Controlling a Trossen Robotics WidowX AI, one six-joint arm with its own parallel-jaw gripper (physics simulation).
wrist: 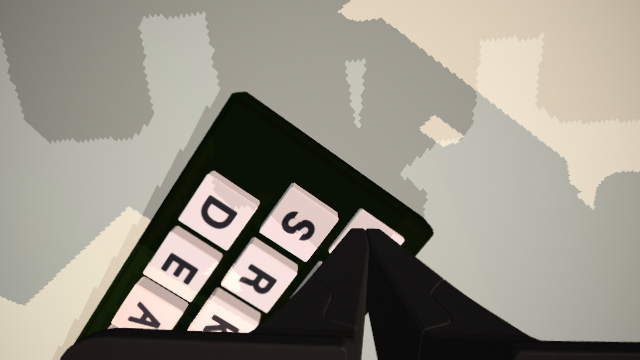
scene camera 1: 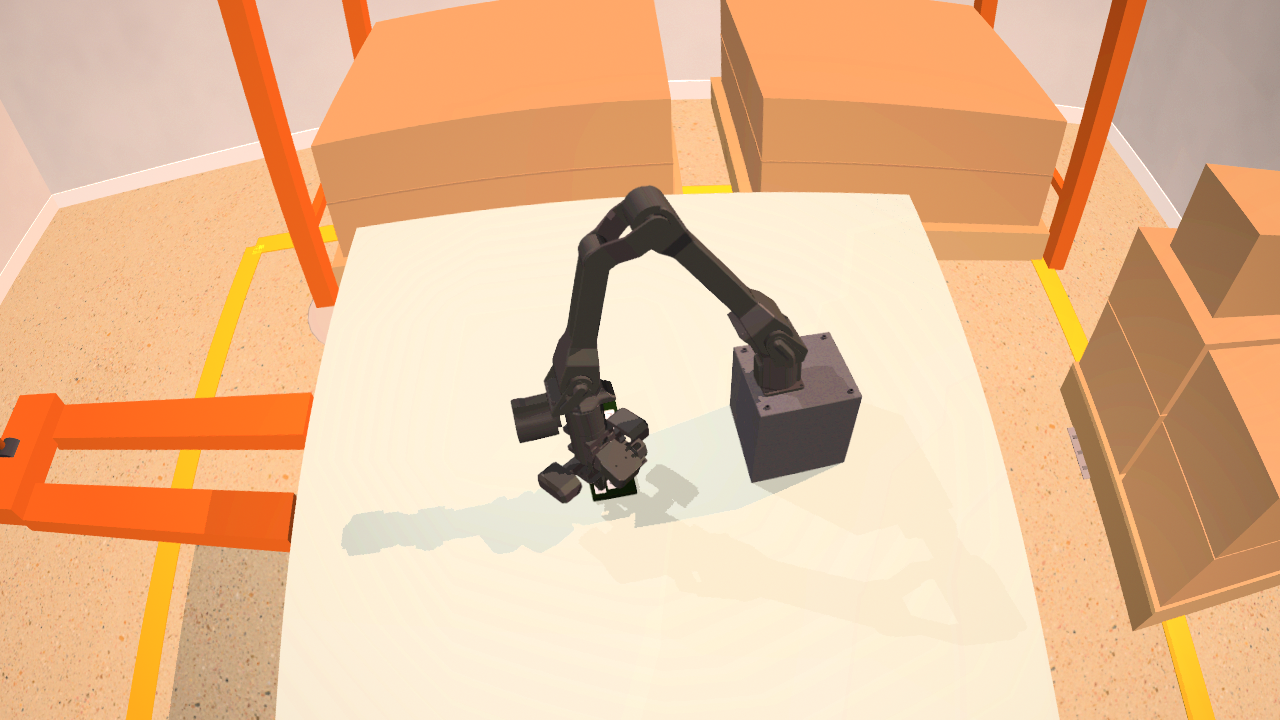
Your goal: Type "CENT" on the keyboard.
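Observation:
The keyboard is a dark green board with pale keys and lies at a slant in the wrist view. Its D key, E key, S key, R key, A key and K key show. My gripper is shut and empty, with its tips at the N key, whose letter is covered. Whether the tips press it cannot be told. The fingers hide other keys. In the scene view the arm covers most of the keyboard and the fingertips are hidden.
The keyboard lies on a pale table. The arm's dark base block stands to the right. Large boxes stand behind the table, stacked boxes at the right, and orange forks at the left.

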